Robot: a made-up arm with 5 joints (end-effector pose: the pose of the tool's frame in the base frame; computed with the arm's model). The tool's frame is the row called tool. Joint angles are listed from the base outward.
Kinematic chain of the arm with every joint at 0, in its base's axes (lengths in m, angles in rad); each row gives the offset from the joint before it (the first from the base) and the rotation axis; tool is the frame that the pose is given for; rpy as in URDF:
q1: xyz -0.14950 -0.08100 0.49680 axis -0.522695 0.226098 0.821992
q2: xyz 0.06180 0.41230 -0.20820 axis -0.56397 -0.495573 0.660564
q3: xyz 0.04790 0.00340 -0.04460 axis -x
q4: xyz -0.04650 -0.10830 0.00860 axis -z
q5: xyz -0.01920 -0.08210 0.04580 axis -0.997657 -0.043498 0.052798
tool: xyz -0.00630 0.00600 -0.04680 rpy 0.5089 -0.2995 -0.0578
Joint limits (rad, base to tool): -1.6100..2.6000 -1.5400..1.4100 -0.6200..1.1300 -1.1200..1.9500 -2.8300..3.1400
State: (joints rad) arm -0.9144 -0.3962 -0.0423 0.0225 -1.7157
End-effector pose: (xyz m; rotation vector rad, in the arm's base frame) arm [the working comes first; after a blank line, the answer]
Working (the frame after each row of the table, in the pose's form):
after q1: -0.1495 -0.0810 0.4968 0.4780 -0.2067 -0.7516
after q2: 0.2164 0.2069 0.5162 0.7977 -0.0440 -0.9356
after q3: 0.2644 0.1994 0.4722 0.8368 -0.0639 -0.9372
after q4: 0.1582 0.1947 0.4204 0.8390 -0.0546 -0.9583
after q5: 0.0714 0.1571 0.4045 2.4384 -0.8667 -0.8122

0.0952 0.1660 0.4448 -2.5677 1.2492 1.0163
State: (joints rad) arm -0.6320 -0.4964 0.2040 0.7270 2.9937
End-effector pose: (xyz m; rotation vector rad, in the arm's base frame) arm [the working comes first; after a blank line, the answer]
Working (the frame after each row of the table, in the pose's form):
after q1: -0.1495 -0.0810 0.4968 0.3303 -0.1429 -0.5195
after q2: 0.1395 0.2811 0.4469 0.6946 0.0808 -0.7799
after q3: 0.1843 0.2801 0.3991 0.5011 0.1581 -0.7597
after q4: 0.0754 0.2381 0.3803 0.4418 0.3494 -1.4684
after q5: -0.0097 0.2286 0.4235 -1.8887 1.6740 0.3631

-0.0247 0.2061 0.4627 -1.3758 1.4165 0.2064
